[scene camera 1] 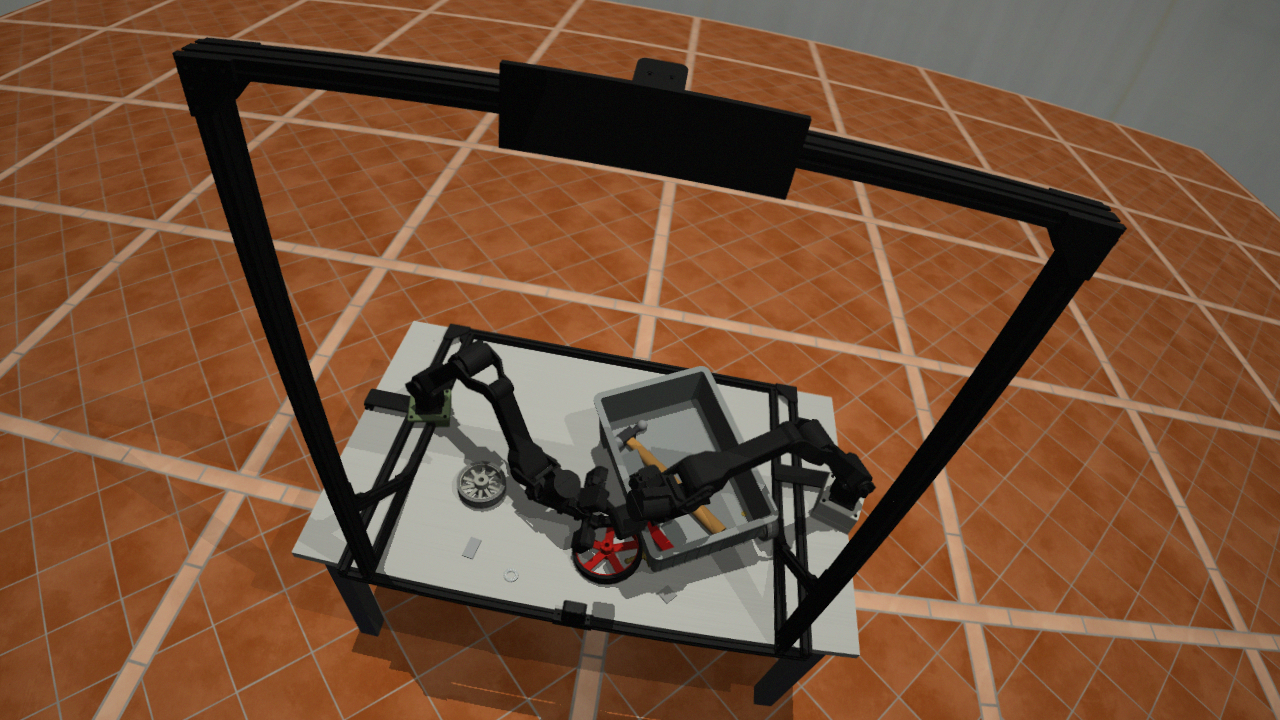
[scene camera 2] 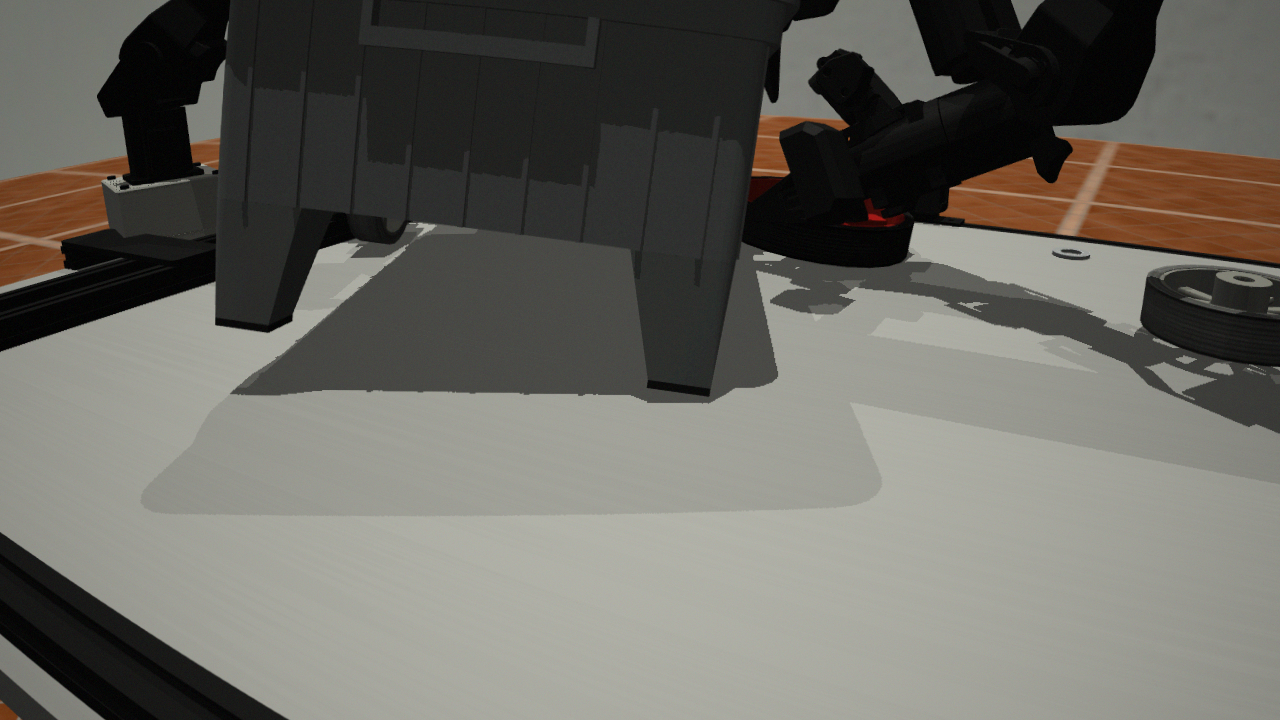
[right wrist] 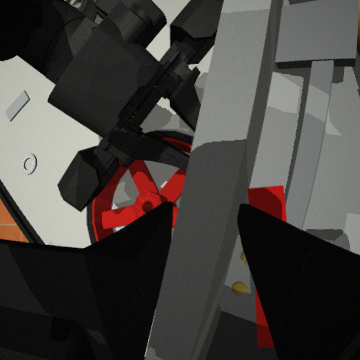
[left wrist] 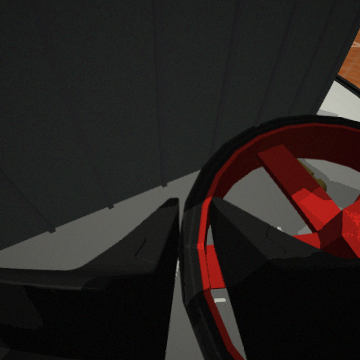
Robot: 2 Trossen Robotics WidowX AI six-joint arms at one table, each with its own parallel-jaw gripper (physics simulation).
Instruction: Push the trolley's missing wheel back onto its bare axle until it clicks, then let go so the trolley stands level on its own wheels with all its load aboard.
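Places are measured from the left arm's base along level axes (x back, y right, z up), in metres.
Where they show: left gripper, between the fingertips: (scene camera 2: 752,214) (left wrist: 193,206); right gripper, between the fingertips: (right wrist: 205,210); left arm's base, origin of its link: (scene camera 1: 429,404); right arm's base, origin of its link: (scene camera 1: 843,495) (scene camera 2: 162,176).
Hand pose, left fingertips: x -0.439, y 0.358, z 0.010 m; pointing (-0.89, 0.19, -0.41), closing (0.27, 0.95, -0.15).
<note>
Each offset is from my left fingertips to the top centre of the thing. "*": to the spot under its first point.
The red-spoked wheel @(dz +0.012, dx +0.042, dy +0.058 m) (scene camera 1: 606,546) (scene camera 2: 832,248) (left wrist: 350,227) (right wrist: 147,205) is held face up, low over the table beside the trolley. My left gripper (left wrist: 193,206) is shut on its rim. The grey trolley @(* dz +0.167, dx -0.072, dy -0.257 m) (scene camera 1: 648,383) (scene camera 2: 501,134) (left wrist: 100,100) (right wrist: 225,90) has its underside sloping down to the right in scene camera 2. My right gripper (right wrist: 205,210) is shut on its upper rim, above the wheel. A brass axle @(* dz -0.022, dx -0.005, dy +0.082 m) (left wrist: 315,175) shows partly through the spokes. The hammer @(dz +0.067, dx -0.119, dy -0.081 m) (scene camera 1: 657,461) and a red piece @(dz +0.034, dx -0.065, dy +0.053 m) (scene camera 1: 659,535) (right wrist: 267,200) are inside the trolley.
A grey-spoked wheel @(dz +0.006, dx +0.307, dy -0.121 m) (scene camera 1: 481,484) (scene camera 2: 1199,322) lies on the table at the left in scene camera 1. A small plate @(dz -0.035, dx +0.329, dy +0.026 m) (scene camera 1: 471,547) (right wrist: 18,105) and a washer @(dz -0.035, dx +0.247, dy +0.093 m) (scene camera 1: 503,575) lie near the front. Black frame rails border the table.
</note>
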